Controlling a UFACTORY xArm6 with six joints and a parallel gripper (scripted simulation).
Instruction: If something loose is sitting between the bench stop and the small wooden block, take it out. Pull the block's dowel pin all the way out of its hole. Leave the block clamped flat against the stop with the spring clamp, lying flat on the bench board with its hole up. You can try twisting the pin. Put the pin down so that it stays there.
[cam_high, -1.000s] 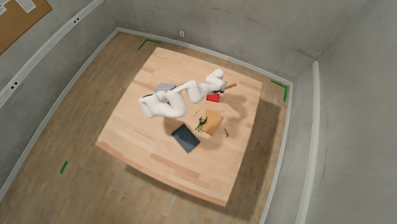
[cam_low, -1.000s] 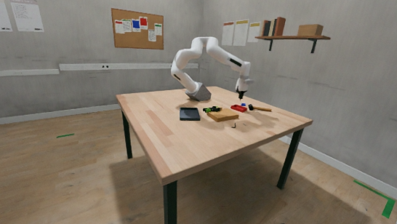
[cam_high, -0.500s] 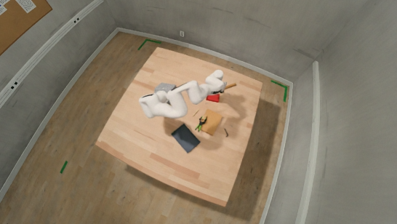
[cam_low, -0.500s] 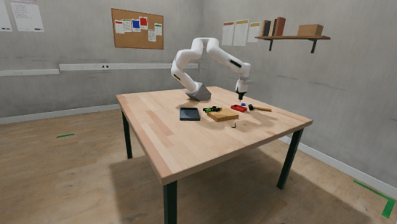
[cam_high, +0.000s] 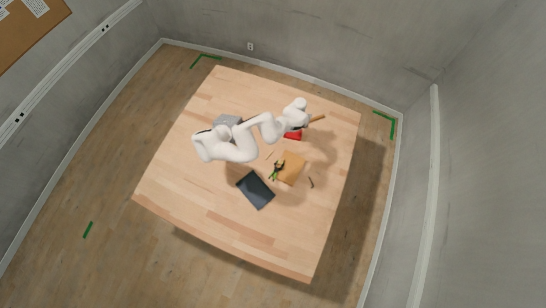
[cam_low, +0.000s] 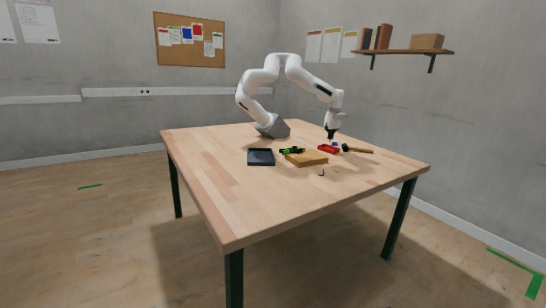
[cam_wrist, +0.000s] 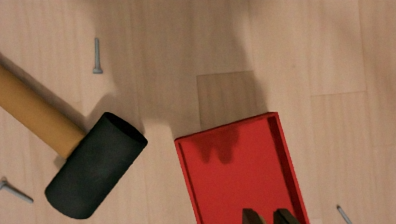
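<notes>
Right now my hand is 9 cm above the red tray. From my hand the other things lie so: dowel pin 2 cm below; small blue piece 6 cm behind, 15 cm to the left, 9 cm below; wooden block 2 cm behind, 23 cm to the right, 5 cm below.
</notes>
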